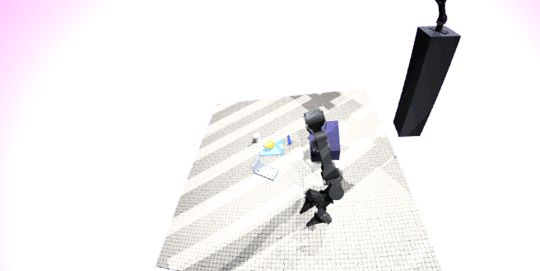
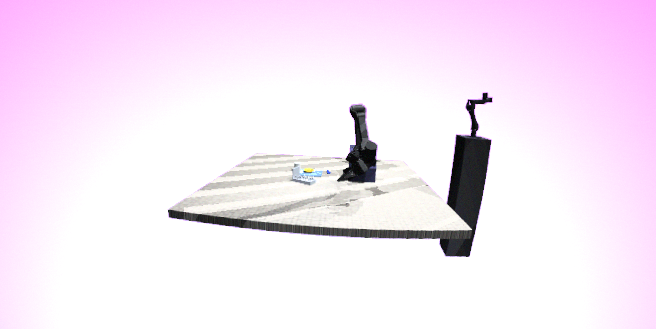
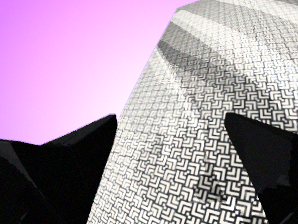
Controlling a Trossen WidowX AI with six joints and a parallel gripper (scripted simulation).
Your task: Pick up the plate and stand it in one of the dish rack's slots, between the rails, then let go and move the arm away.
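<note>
My gripper tip is now 52 cm to the left of the yellow plate, 25 cm short of it and 11 cm above it. Also, from my gripper tip: light blue mat 50 cm to the right, 23 cm ahead, 13 cm below; then grey dish rack 31 cm to the right, 23 cm ahead, 11 cm below; then blue spoon 56 cm to the right, 13 cm below, 12 cm ahead.
</note>
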